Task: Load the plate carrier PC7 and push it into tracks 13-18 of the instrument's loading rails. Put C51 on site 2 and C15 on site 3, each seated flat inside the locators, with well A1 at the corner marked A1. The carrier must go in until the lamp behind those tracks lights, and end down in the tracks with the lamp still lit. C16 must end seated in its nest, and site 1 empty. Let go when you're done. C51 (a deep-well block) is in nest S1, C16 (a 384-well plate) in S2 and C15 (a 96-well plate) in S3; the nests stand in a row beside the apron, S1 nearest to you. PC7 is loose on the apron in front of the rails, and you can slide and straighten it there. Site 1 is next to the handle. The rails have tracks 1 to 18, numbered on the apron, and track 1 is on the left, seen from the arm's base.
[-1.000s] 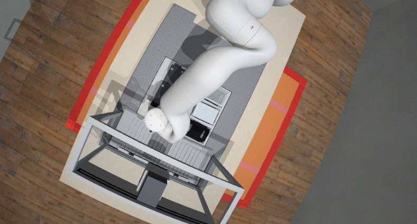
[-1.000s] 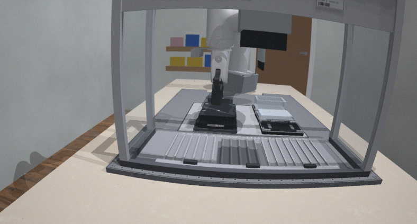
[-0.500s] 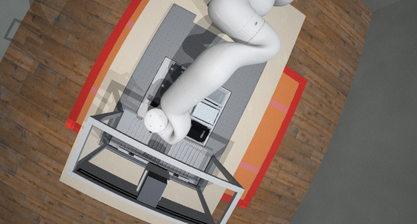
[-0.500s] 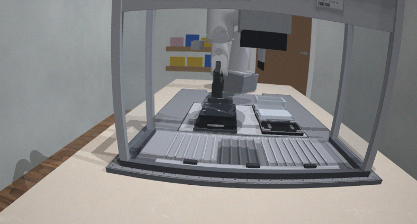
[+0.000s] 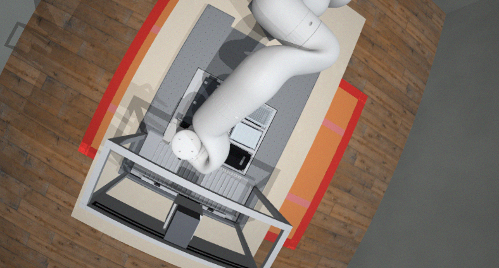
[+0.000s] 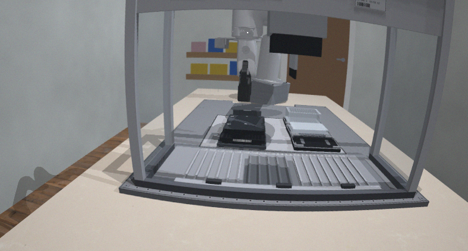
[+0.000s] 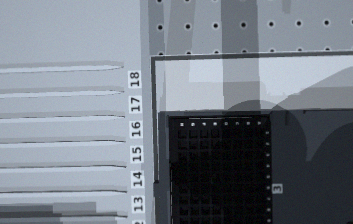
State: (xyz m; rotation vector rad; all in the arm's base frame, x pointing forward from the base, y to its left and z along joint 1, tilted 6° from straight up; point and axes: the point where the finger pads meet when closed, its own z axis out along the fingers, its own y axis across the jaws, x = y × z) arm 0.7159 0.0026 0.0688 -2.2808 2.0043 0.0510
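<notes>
The deep-well block C51 lies 26 cm behind my hand, 18 cm to the left of it and 11 cm below it. From my hand the other things lie so: plate carrier PC7: 11 cm behind, 1 cm to the right, 12 cm below; then nest S3: 4 cm behind, 22 cm to the left, 13 cm below; then black plate C15: 12 cm below.
</notes>
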